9 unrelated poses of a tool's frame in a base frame.
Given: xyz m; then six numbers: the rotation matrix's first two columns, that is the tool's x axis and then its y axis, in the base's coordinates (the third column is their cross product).
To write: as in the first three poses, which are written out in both.
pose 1, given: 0.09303 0.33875 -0.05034 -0.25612 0.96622 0.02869 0.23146 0.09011 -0.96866
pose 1, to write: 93.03 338.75 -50.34; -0.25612 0.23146 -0.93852; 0.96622 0.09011 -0.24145; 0.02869 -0.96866 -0.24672
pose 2, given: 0.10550 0.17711 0.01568 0.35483 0.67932 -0.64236 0.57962 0.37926 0.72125
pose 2, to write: 105.50 177.11 15.68; 0.35483 0.57962 0.73358; 0.67932 0.37926 -0.62825; -0.64236 0.72125 -0.25917
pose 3, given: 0.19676 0.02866 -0.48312 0.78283 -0.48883 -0.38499 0.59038 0.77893 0.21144
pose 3, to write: 196.76 28.66 -483.12; 0.78283 0.59038 0.19652; -0.48883 0.77893 -0.39281; -0.38499 0.21144 0.89837
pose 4, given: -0.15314 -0.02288 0.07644 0.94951 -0.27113 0.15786 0.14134 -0.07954 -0.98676
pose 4, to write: -153.14 -22.88 76.44; 0.94951 0.14134 0.28010; -0.27113 -0.07954 0.95925; 0.15786 -0.98676 -0.03720
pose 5, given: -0.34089 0.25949 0.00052 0.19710 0.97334 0.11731 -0.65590 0.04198 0.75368
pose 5, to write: -340.89 259.49 0.52; 0.19710 -0.65590 0.72866; 0.97334 0.04198 -0.22549; 0.11731 0.75368 0.64669
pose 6, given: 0.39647 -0.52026 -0.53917 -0.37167 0.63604 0.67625 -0.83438 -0.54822 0.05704
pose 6, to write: 396.47 -520.26 -539.17; -0.37167 -0.83438 0.40701; 0.63604 -0.54822 -0.54305; 0.67625 0.05704 0.73446
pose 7, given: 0.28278 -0.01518 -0.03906 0.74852 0.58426 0.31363 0.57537 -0.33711 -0.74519
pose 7, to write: 282.78 -15.18 -39.06; 0.74852 0.57537 -0.32966; 0.58426 -0.33711 0.73824; 0.31363 -0.74519 -0.58850
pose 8, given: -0.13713 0.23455 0.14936 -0.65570 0.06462 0.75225 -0.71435 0.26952 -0.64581
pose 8, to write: -137.13 234.55 149.36; -0.65570 -0.71435 -0.24448; 0.06462 0.26952 -0.96083; 0.75225 -0.64581 -0.13056
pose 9, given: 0.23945 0.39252 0.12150 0.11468 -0.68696 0.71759 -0.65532 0.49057 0.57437
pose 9, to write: 239.45 392.52 121.50; 0.11468 -0.65532 -0.74660; -0.68696 0.49057 -0.53612; 0.71759 0.57437 -0.39392
